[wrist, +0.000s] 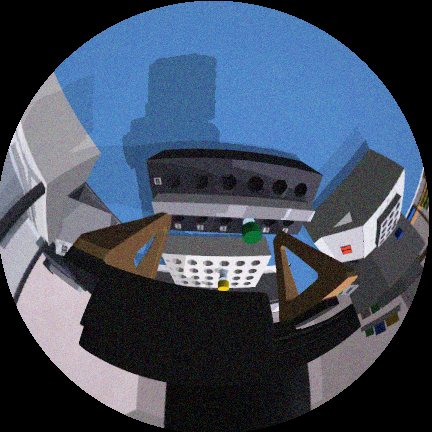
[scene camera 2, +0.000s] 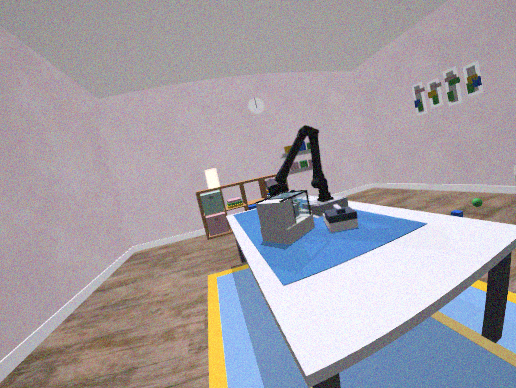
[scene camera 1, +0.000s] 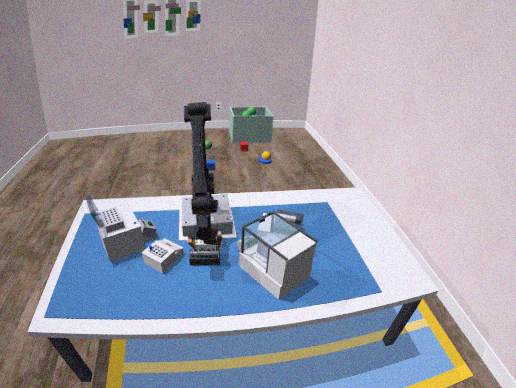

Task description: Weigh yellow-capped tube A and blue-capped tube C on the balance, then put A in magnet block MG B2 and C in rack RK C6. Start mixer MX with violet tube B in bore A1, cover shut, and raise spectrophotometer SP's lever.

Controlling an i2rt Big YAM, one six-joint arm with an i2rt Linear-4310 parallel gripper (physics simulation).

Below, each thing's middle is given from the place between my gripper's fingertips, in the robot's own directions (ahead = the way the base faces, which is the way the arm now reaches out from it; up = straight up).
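Scene:
Balance [scene camera 1: 276, 253]: my hand 70 mm short of it, 290 mm to the right of it, 80 mm below it.

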